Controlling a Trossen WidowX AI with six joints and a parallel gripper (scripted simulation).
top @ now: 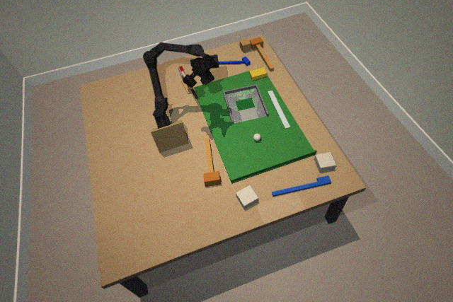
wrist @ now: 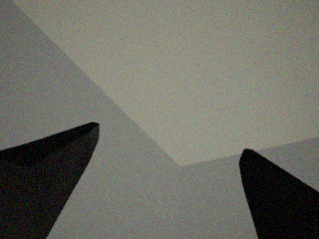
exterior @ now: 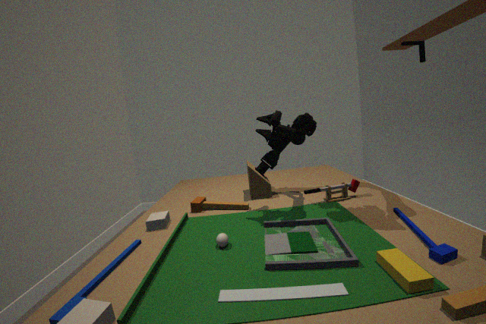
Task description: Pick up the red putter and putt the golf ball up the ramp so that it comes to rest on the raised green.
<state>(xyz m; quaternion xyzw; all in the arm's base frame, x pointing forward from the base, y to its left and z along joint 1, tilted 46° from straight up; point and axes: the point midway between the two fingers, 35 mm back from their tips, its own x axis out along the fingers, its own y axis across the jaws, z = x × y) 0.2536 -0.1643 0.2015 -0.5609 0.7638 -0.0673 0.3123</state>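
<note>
Now: gripper tip 40 mm past the wooden stand, 370 mm to the right of it and 370 mm above it. The rest, counted from my gripper tip: green mat: 250 mm ahead, 410 mm below; grey-walled frame: 260 mm ahead, 120 mm to the left, 400 mm below; white golf ball: 240 mm ahead, 160 mm to the right, 390 mm below.
</note>
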